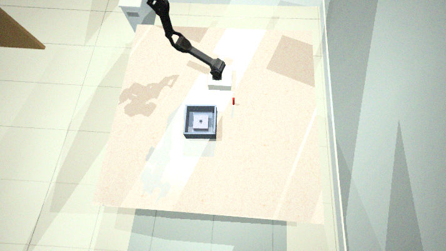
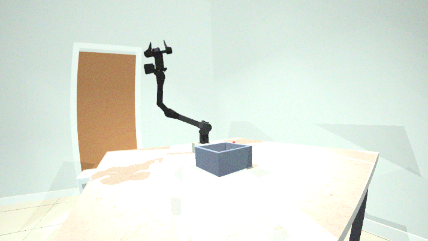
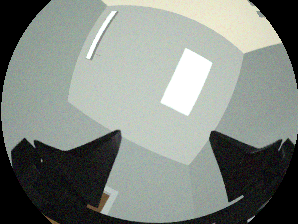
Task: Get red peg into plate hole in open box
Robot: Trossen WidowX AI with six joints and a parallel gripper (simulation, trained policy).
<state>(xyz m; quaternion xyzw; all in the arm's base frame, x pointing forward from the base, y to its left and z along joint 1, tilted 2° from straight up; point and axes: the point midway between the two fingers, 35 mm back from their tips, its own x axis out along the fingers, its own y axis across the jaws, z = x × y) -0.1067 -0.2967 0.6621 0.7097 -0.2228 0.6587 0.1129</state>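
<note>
The red peg is 28 cm ahead of my gripper tip, 39 cm to the left of it and 73 cm below it. Also, from my gripper tip: blue-grey box: 43 cm ahead, 18 cm to the left, 75 cm below; pale plate: 43 cm ahead, 18 cm to the left, 73 cm below.
</note>
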